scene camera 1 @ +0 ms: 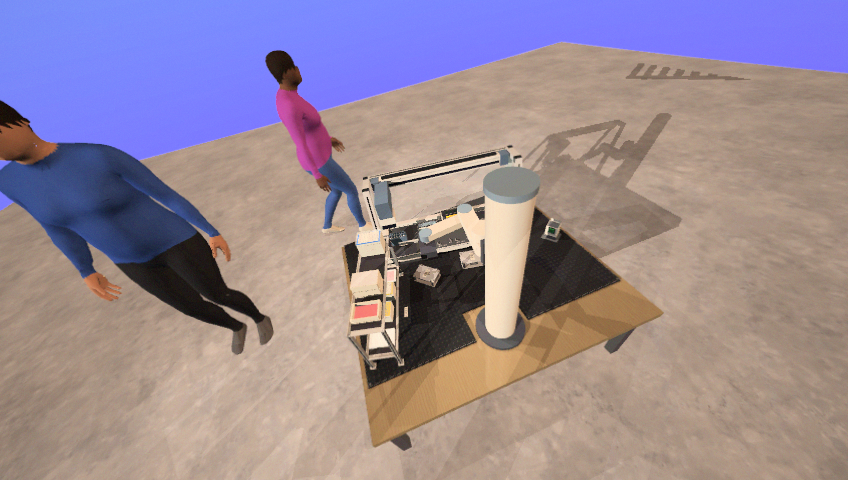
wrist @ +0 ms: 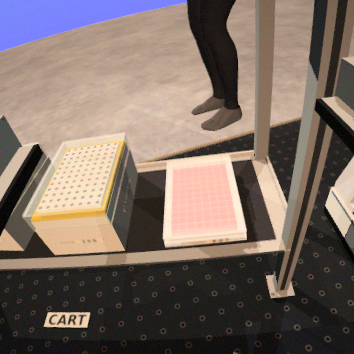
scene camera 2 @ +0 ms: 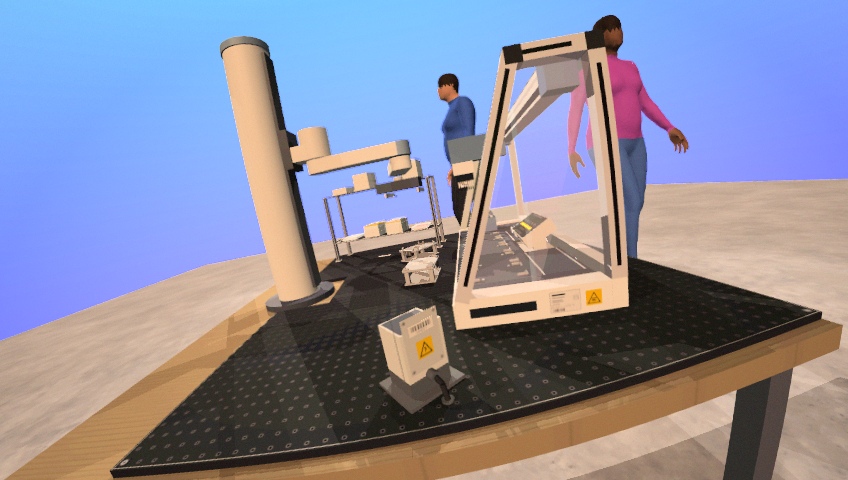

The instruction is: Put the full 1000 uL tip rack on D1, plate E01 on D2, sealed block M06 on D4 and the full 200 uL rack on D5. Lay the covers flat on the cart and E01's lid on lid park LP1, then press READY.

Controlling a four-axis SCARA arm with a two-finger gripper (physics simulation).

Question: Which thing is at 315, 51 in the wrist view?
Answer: A cart posts.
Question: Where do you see a cart shelf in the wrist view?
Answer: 274, 206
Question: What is the gripper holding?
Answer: Nothing.
